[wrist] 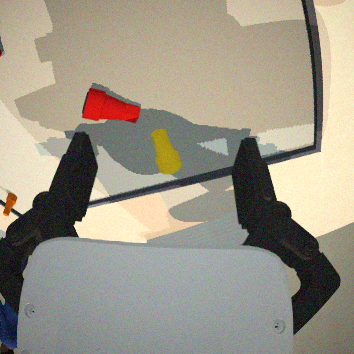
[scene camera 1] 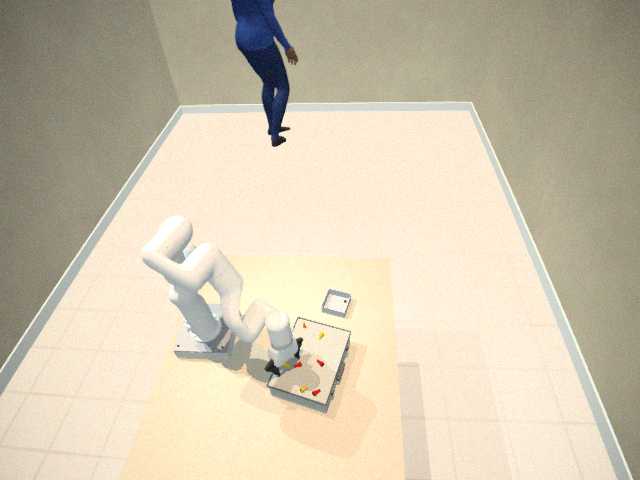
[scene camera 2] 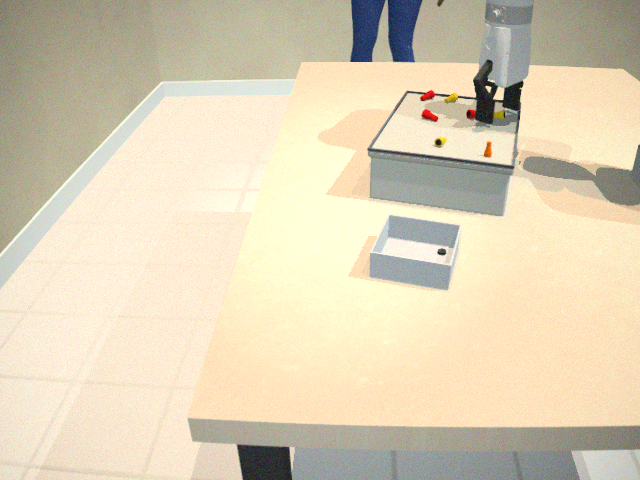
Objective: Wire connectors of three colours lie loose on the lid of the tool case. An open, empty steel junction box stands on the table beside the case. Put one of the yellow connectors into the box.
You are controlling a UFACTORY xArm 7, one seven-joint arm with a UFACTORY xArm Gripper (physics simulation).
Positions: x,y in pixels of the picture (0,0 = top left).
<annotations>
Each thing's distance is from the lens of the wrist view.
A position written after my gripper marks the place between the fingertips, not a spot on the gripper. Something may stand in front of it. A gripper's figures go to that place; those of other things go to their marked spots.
my gripper [wrist: 163,150]: 13 cm
yellow connector [wrist: 167,159]: 13 cm
</annotations>
